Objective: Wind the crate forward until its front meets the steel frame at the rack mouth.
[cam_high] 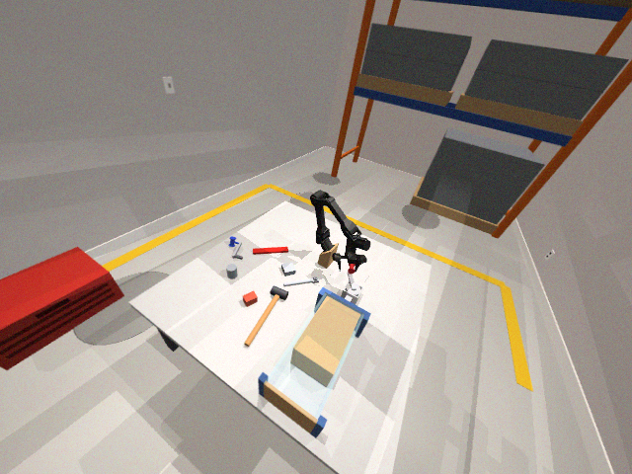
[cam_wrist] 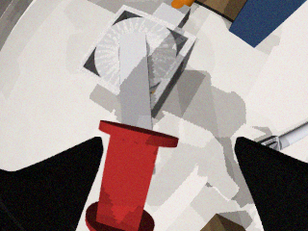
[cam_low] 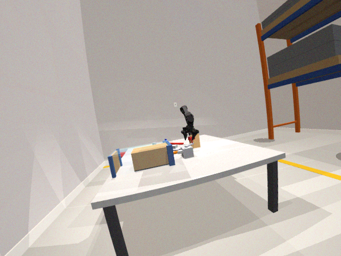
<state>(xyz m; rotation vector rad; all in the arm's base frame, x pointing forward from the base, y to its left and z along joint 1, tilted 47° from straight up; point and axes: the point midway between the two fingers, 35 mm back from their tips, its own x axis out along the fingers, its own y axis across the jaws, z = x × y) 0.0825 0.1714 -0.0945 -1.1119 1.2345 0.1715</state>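
Now: the red knob 30 mm behind my gripper tip and 10 mm to the left of it. The rest, counted from my gripper tip: grey hand winch 100 mm below, 70 mm to the left, 30 mm ahead; frame 200 mm ahead, 100 mm to the left, 30 mm below; red-knobbed winch handle 30 mm to the left, 30 mm below.
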